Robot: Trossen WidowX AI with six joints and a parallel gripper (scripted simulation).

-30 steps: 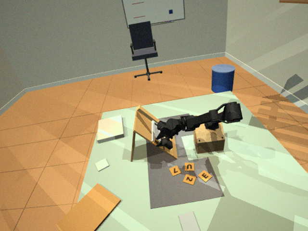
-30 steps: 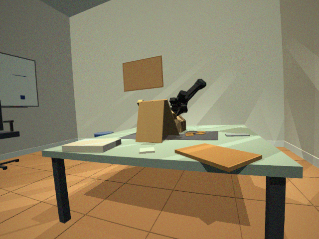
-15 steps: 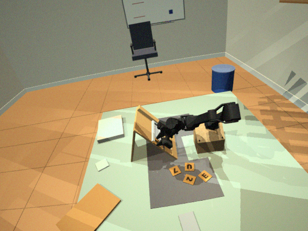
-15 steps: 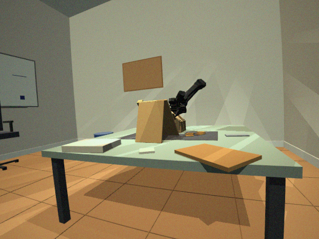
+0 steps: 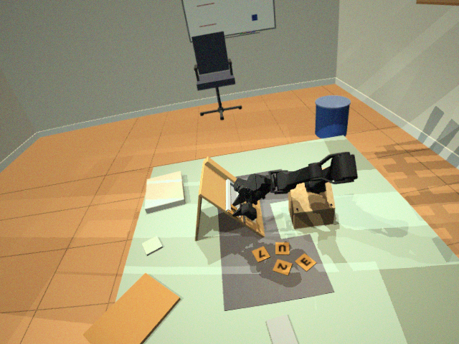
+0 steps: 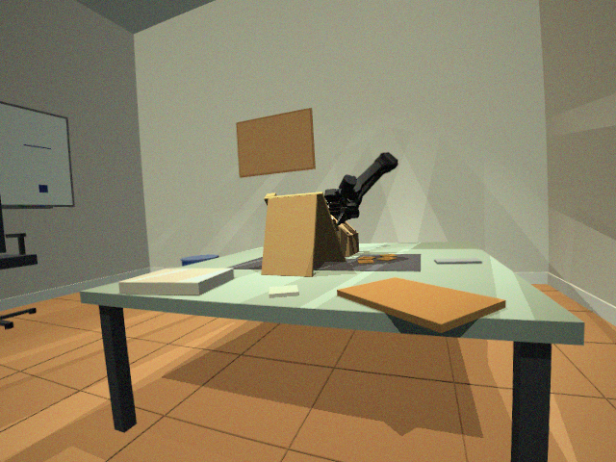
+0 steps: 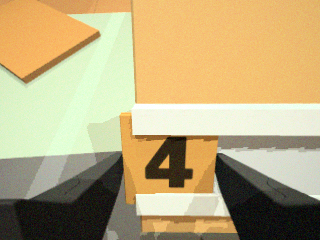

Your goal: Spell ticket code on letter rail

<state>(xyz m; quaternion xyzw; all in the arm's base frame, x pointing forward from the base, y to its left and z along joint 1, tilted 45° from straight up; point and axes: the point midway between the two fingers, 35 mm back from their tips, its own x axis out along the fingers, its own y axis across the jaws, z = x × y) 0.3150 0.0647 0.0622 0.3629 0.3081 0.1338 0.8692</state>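
Now: the white ticket 60 mm behind my gripper tip, 70 mm to the right of it and 90 mm below it. The rest, counted from my gripper tip: orange panel 390 mm ahead, 340 mm to the left, 150 mm below; then grey mat 140 mm behind, 70 mm to the right, 160 mm below; then grey slab 130 mm behind, 440 mm to the left, 160 mm below.
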